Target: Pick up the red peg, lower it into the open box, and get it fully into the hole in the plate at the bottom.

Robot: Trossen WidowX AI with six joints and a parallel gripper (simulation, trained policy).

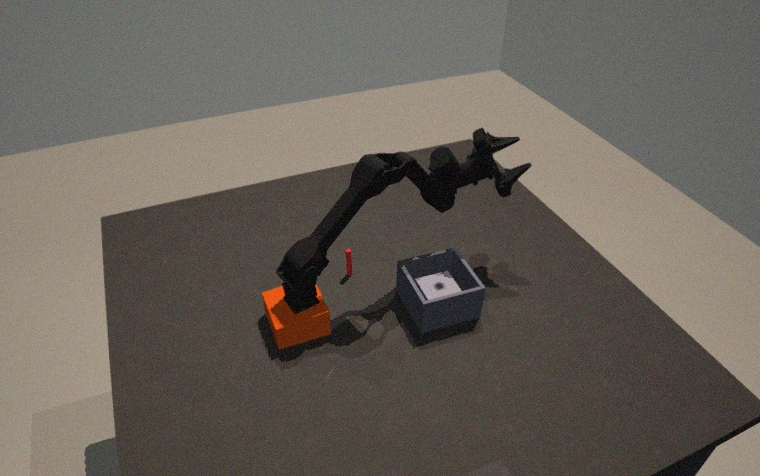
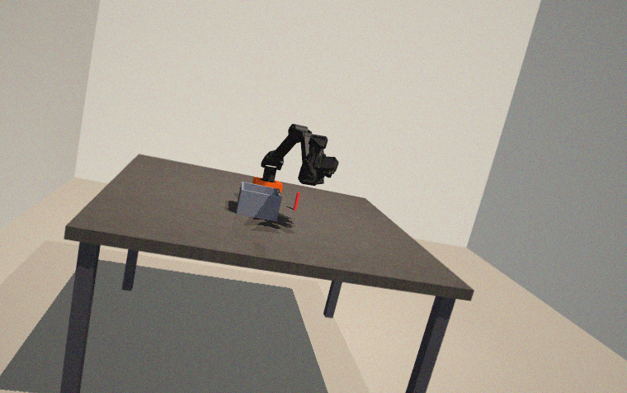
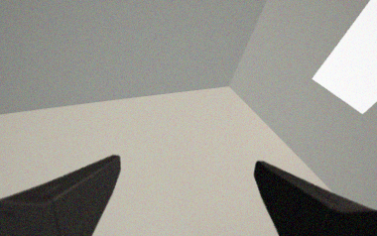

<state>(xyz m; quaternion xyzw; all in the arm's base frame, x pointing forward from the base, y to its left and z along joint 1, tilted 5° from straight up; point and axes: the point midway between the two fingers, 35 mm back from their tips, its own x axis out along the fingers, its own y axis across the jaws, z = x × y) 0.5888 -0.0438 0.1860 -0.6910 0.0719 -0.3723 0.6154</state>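
My gripper tip is now 41 cm past the red peg, 16 cm to the right of it and 29 cm above it. Also, from my gripper tip: grey box (28 cm behind, 5 cm to the right, 30 cm below).
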